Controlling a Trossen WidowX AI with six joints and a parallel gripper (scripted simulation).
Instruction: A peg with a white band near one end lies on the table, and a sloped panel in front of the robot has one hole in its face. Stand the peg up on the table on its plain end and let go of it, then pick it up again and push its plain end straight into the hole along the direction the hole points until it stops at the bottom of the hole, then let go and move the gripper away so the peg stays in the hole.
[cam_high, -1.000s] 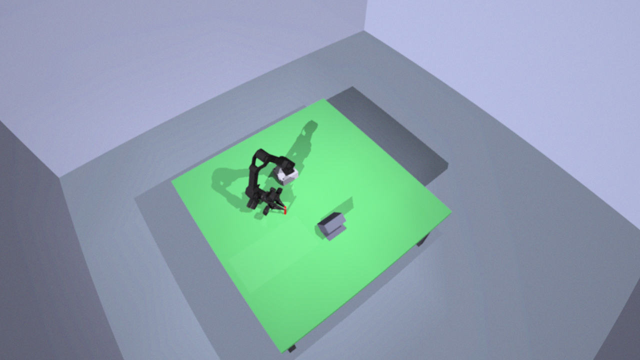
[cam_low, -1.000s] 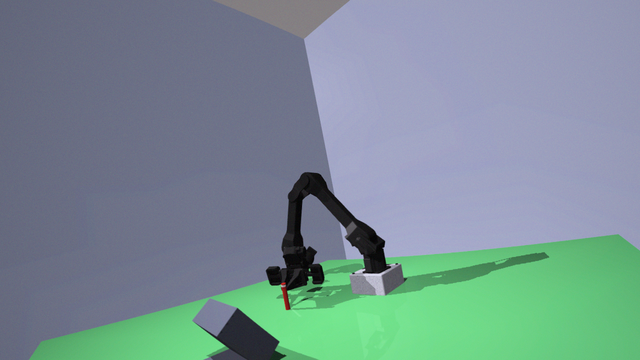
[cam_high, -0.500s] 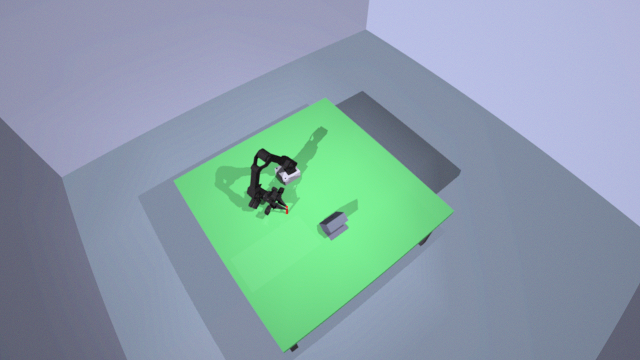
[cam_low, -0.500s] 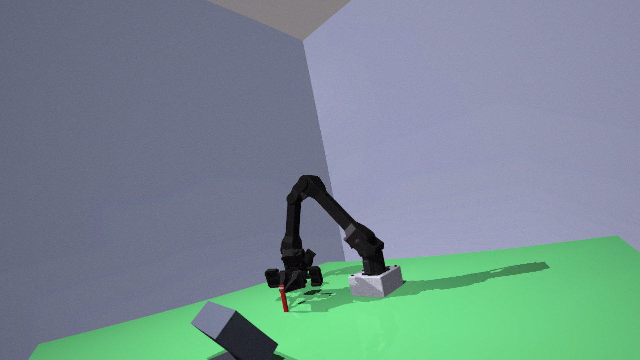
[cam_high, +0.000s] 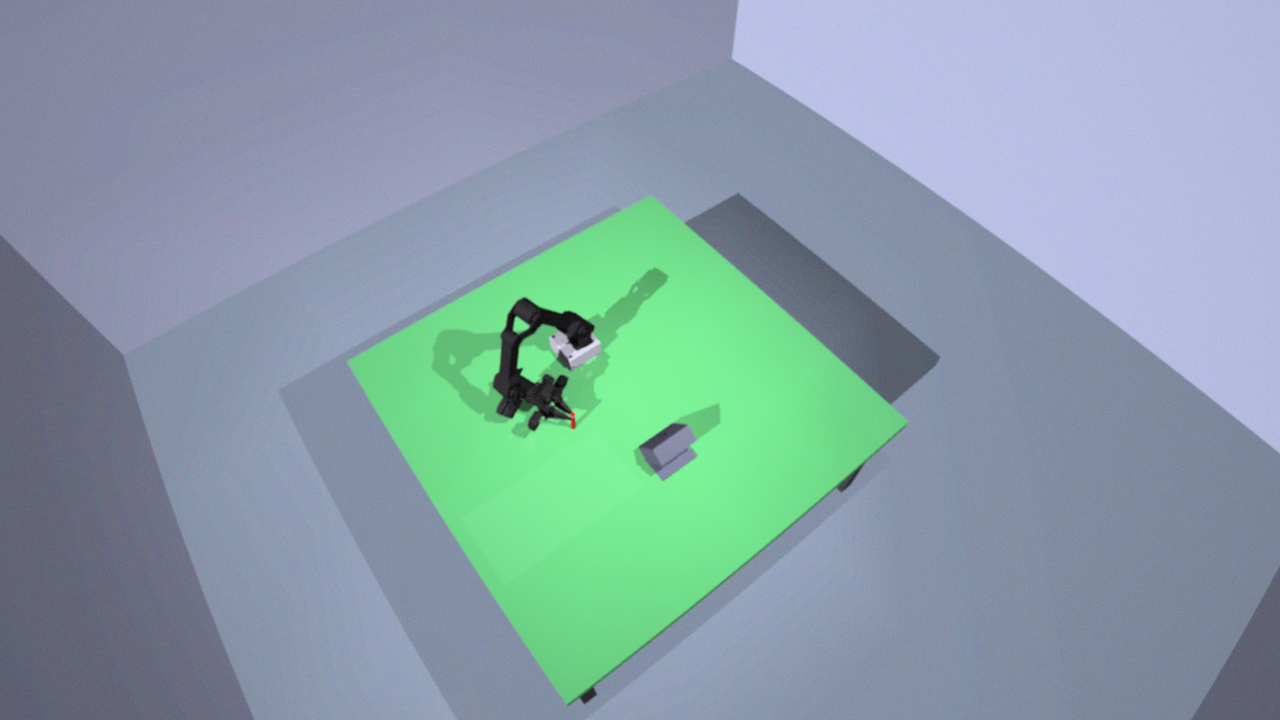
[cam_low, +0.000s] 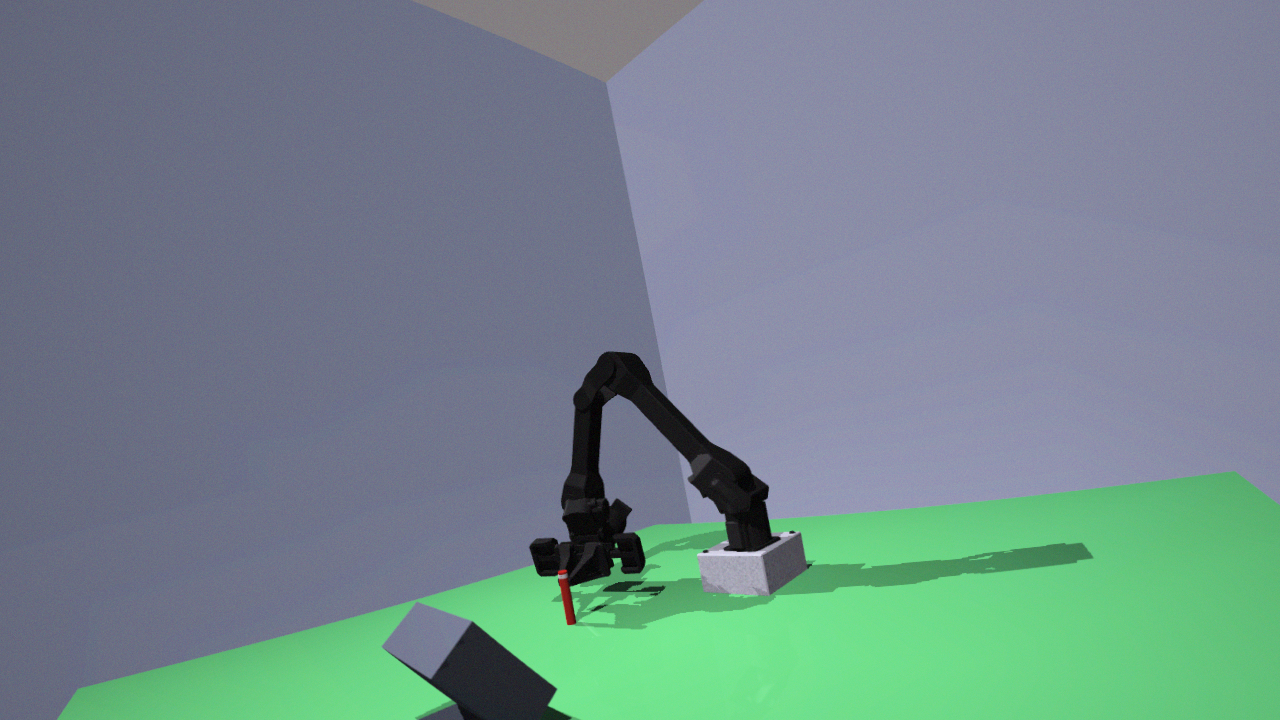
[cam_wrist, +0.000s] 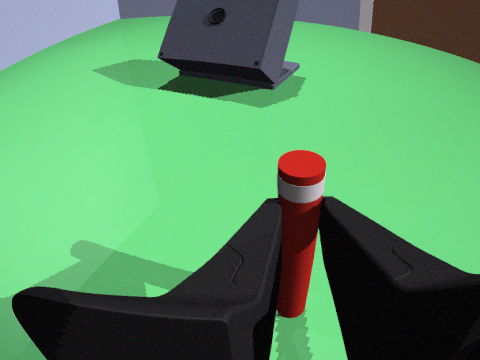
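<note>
Now: gripper tip right at the red peg. From my gripper tip the other things lie so: grey sloped panel: 22 cm ahead, 19 cm to the left.
</note>
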